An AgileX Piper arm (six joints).
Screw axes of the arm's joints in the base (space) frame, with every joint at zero. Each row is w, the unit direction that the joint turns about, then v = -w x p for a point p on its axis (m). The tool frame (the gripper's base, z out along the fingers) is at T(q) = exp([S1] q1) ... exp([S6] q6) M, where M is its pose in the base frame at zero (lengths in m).
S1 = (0, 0, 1, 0.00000, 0.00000, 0.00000)
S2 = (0, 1, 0, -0.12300, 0.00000, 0.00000)
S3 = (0, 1, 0, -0.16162, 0.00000, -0.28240)
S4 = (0.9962, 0, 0.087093, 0.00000, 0.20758, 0.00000)
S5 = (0, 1, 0, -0.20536, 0.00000, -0.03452)
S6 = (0.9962, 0, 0.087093, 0.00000, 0.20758, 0.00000)
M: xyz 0.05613 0.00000 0.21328 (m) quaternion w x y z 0.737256 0 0.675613 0
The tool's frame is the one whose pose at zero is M.
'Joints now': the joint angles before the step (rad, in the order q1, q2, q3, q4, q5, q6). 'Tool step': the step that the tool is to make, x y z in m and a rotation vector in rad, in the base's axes. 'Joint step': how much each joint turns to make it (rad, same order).
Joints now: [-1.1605, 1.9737, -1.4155, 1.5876, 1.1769, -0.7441]
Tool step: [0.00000, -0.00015, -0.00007, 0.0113, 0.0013, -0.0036]
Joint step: [0.0000, 0.0000, 0.0000, 0.0001, -0.0019, 0.0117]
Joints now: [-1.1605, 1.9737, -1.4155, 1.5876, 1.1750, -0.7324]
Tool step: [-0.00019, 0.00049, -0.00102, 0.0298, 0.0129, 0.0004]
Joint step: [0.0000, 0.0000, 0.0000, -0.0137, 0.0000, 0.0352]
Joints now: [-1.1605, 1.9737, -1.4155, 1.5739, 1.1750, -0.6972]
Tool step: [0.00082, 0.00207, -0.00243, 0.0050, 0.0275, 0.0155]
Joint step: [0.0039, 0.0000, 0.0000, -0.0324, 0.0000, 0.0169]
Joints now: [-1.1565, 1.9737, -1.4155, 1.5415, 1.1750, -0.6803]
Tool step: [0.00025, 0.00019, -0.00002, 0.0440, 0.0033, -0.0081]
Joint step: [0.0007, 0.0000, 0.0000, -0.0003, 0.0000, 0.0451]
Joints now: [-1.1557, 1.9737, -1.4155, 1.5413, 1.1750, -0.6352]
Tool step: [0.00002, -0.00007, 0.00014, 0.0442, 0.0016, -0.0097]
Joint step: [0.0000, 0.0000, 0.0000, 0.0018, 0.0000, 0.0446]
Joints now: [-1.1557, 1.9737, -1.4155, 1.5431, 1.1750, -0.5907]
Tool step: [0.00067, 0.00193, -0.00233, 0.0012, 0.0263, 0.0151]
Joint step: [0.0037, 0.0000, 0.0000, -0.0311, 0.0000, 0.0127]
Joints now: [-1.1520, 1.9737, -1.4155, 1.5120, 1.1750, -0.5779]
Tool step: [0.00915, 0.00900, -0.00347, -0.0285, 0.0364, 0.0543]
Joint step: [0.0304, 0.0000, 0.0000, -0.0465, 0.0000, -0.0115]
